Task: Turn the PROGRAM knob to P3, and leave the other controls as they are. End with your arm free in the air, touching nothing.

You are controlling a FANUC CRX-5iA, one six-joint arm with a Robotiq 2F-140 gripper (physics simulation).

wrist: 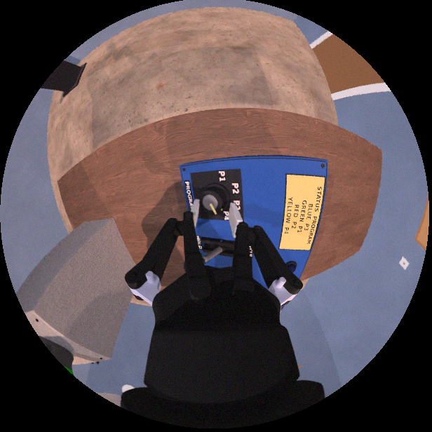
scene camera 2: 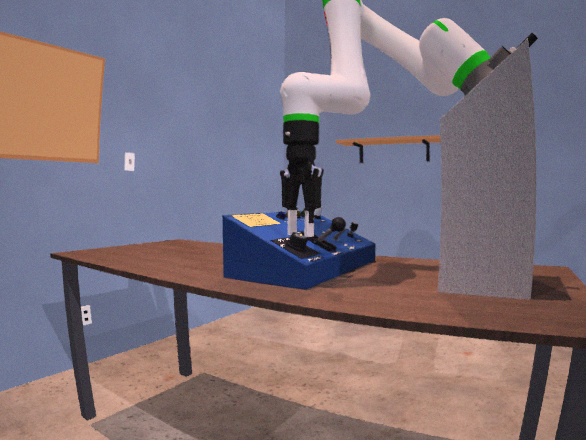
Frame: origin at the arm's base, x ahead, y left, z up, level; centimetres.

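Seen in the pictures: gripper, fingertip midpoint: (scene camera 2: 300, 235); arm's base, link origin: (scene camera 2: 492, 91).
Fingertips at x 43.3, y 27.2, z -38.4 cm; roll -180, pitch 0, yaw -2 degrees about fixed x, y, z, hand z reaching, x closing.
Observation:
Pixels of each thing's top centre, then the offset from my fingertips to it. Level surfaces: height alone.
- PROGRAM knob, top centre: (scene camera 2: 298, 232) dx -0.3, dy +1.1, dz +0.9 cm
- lever, top centre: (scene camera 2: 338, 216) dx -3.3, dy -11.9, dz +4.6 cm
- yellow status card, top centre: (scene camera 2: 256, 214) dx +15.8, dy +1.0, dz +4.9 cm
- wooden table, surface height: dz -11.9 cm
The PROGRAM knob (scene camera 2: 298, 240) (wrist: 210, 201) is round and dark with a grey top, on a black plate of the blue control panel (scene camera 2: 260, 250) (wrist: 262, 200). In the wrist view its yellow pointer line is turned toward the P4 label; the P1, P2 and P3 labels also show, P3 partly behind a fingertip. My gripper (scene camera 2: 301, 234) (wrist: 213, 207) points down and is open part way, with nothing held. Its pale fingertips are low over the panel, one on each side of the knob and a little toward the slot lever. Whether they touch the knob is not clear.
A lever (scene camera 2: 338, 224) (wrist: 213, 254) in a slot stands close beside the knob. A yellow status card (scene camera 2: 256, 220) (wrist: 302, 212) and a dark blue round part (wrist: 291, 266) are on the panel. A tall grey pedestal (scene camera 2: 487, 200) (wrist: 82, 280) stands on the wooden table (scene camera 2: 150, 255) (wrist: 350, 200).

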